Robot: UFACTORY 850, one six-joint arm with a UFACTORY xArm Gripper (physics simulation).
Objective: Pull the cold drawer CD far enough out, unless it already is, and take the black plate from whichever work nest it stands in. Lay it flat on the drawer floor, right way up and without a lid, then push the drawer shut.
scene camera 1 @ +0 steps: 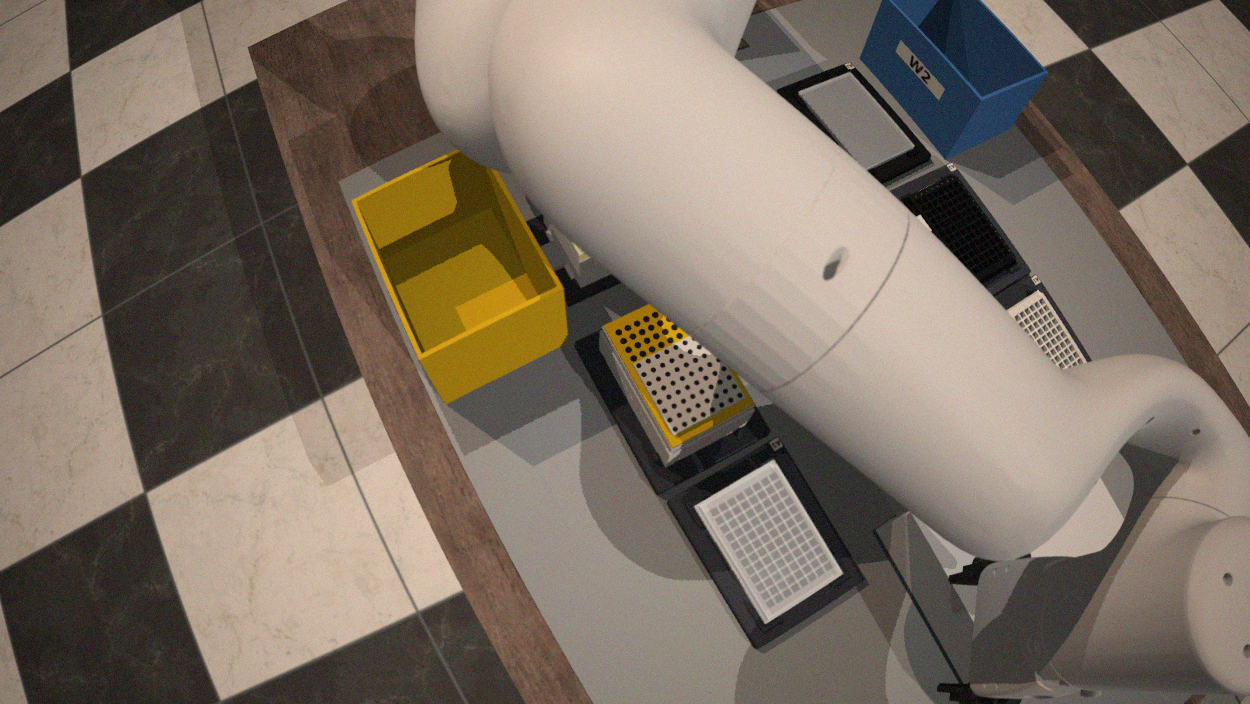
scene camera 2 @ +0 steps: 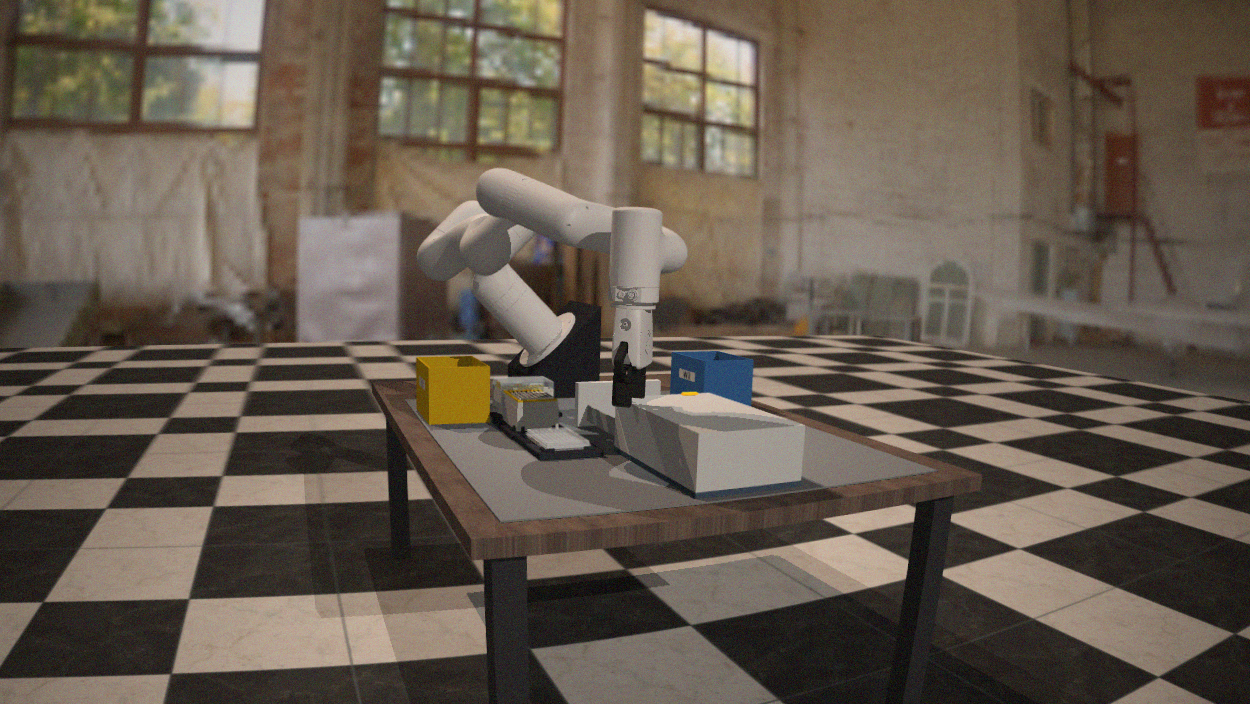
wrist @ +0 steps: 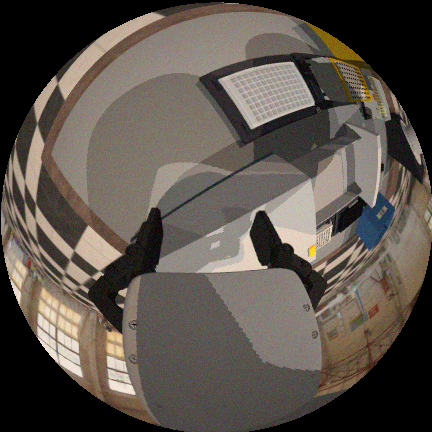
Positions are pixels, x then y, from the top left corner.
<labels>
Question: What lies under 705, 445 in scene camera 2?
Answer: A cold drawer.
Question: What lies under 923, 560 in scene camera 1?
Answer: A cold drawer.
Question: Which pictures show the white plate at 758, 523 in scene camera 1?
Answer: Scene camera 1, scene camera 2 and the wrist view: all of them.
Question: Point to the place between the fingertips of the gripper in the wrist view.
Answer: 208, 221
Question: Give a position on a white plate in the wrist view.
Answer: At 261, 93
</labels>
